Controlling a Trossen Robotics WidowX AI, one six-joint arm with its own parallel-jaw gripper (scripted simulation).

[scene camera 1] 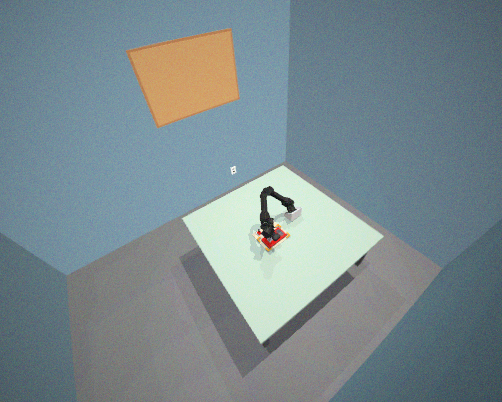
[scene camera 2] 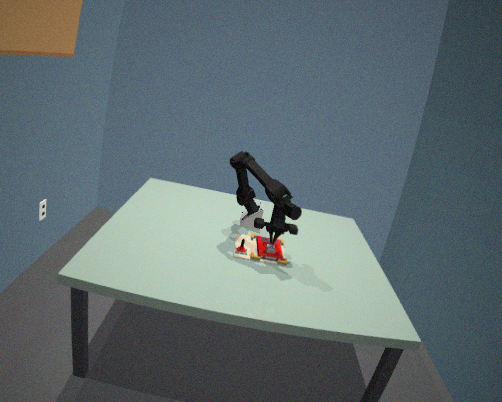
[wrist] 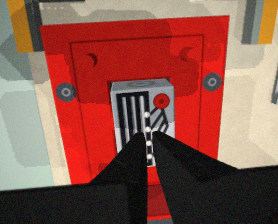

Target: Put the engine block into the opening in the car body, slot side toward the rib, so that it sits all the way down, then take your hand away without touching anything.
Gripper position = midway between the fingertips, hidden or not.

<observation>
My gripper (wrist: pixel 148 140) is shut and holds nothing. Further things: a red car body (wrist: pixel 83 59), a grey engine block (wrist: pixel 145 106) and a pale base plate (wrist: pixel 241 131).
</observation>
